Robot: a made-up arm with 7 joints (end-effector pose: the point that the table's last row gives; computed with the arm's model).
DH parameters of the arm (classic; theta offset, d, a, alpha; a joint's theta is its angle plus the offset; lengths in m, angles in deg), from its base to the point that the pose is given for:
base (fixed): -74.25 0 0.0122 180
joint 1: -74.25 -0.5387 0.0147 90
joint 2: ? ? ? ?
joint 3: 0 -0.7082 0.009 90
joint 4: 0 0.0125 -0.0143 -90
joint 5: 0 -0.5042 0.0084 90
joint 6: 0 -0.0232 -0.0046 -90
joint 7: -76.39 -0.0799 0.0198 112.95
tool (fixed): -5.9 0.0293 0 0
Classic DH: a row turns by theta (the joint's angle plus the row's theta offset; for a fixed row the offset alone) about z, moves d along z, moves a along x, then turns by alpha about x.
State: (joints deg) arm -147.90 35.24 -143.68 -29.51 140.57 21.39 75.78
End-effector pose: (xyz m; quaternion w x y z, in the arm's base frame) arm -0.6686 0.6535 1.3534 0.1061 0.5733 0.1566 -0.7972
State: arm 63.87 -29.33 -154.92 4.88 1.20 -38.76 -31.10
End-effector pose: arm -0.2995 0.4905 1.6551 0.1755 -0.0332 0.5771 -0.7969
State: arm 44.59 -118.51 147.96 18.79 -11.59 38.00 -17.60
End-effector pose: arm -0.8301 0.5767 -0.2310 0.2838 -0.0066 -0.8438 -0.4554
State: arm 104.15 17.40 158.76 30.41 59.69 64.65 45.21
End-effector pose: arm -0.0997 -0.0372 1.7410 0.5673 -0.5268 0.2013 0.6001
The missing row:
joint 2: 0 -0.0342 -0.0066 -90
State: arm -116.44 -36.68 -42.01 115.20 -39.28 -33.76 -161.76
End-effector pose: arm -0.2919 -0.0677 1.1697 0.4895 -0.7600 -0.4164 0.0964
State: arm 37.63 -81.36 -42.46 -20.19 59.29 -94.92 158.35
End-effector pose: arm -1.0236 0.5791 0.4767 0.0911 0.5322 -0.6841 -0.4903
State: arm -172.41 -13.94 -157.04 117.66 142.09 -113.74 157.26
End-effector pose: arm 0.5141 -0.1259 0.8739 0.0481 -0.9403 -0.3156 -0.1184
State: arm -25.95 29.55 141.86 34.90 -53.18 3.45 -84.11
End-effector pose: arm 0.4095 -0.0738 1.7271 0.7019 -0.1864 -0.4560 0.5144
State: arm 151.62 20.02 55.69 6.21 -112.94 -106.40 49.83
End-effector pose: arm -0.4091 -0.0900 1.6584 0.0116 -0.7299 -0.1496 -0.6669
